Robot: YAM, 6 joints.
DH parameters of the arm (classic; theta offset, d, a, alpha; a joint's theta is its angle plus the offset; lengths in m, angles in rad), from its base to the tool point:
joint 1: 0 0.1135 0.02 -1.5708
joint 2: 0 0 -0.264 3.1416
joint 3: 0.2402 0 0.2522 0
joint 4: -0.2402 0 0.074 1.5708
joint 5: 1.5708 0 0 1.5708
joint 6: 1.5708 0.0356 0 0
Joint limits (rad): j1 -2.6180..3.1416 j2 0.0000..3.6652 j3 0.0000..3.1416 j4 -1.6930..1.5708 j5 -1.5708..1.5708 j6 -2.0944..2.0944
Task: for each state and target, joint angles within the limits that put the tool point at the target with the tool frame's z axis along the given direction. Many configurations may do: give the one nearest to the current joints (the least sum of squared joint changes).
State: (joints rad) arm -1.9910 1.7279 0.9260 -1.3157 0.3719 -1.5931
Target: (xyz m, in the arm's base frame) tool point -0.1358 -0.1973 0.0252 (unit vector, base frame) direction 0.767 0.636 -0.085
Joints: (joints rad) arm -2.2089 2.5442 1.1813 -1.6911 -0.2395 -1.5931
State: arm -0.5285 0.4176 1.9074 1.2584 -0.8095 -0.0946
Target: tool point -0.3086 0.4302 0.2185 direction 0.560 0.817 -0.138
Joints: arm -0.8845 0.0024 2.3044 1.3014 -1.2560 -0.0946
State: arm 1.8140 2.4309 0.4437 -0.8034 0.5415 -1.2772
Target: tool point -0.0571 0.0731 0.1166 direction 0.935 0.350 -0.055
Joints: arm 2.5507 1.8861 0.4006 -1.5618 0.9470 -1.2772
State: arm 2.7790 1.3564 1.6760 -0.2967 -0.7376 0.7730
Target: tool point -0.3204 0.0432 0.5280 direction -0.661 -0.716 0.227
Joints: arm 2.9143 1.5380 1.7538 0.2238 -1.0086 0.7730
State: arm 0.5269 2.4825 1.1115 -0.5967 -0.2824 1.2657
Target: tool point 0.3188 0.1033 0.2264 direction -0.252 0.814 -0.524
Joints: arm 0.2230 1.8691 1.4400 -1.2665 -1.0146 1.2657
